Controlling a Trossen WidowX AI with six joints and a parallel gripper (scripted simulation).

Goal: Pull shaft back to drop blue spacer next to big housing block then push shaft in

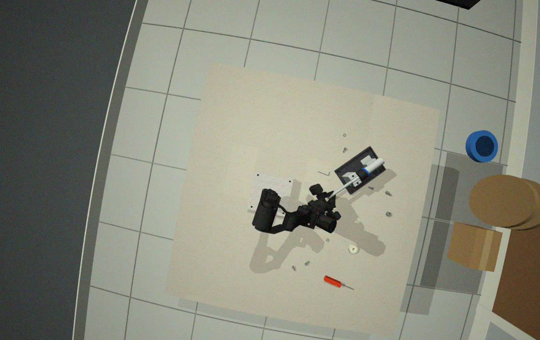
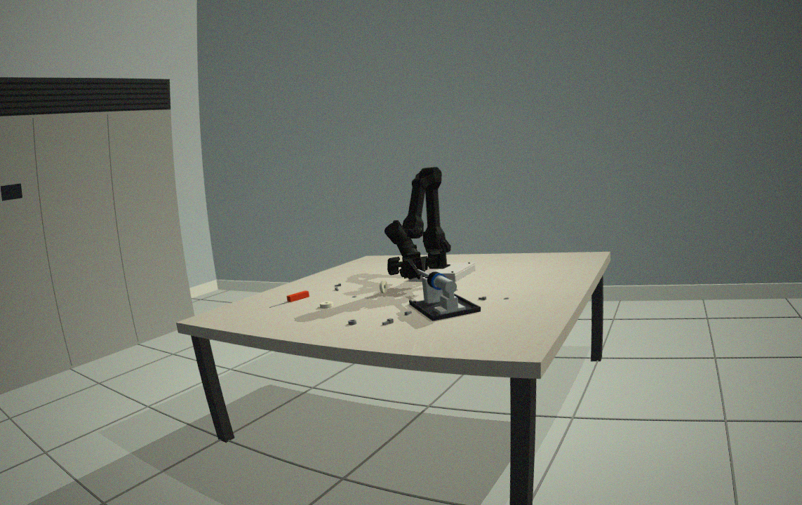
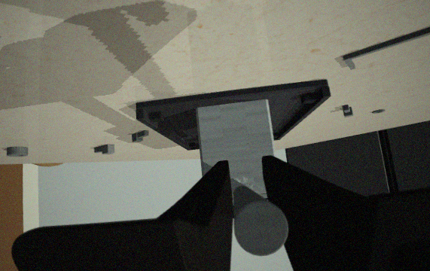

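Now: the grey shaft 50 mm to the left of my gripper tip, 40 mm ahead of it and 20 mm above it. The rest, counted from my gripper tip: white ring 270 mm to the right, 190 mm ahead, 60 mm below; blue spacer 130 mm to the left, 120 mm ahead, 20 mm above.
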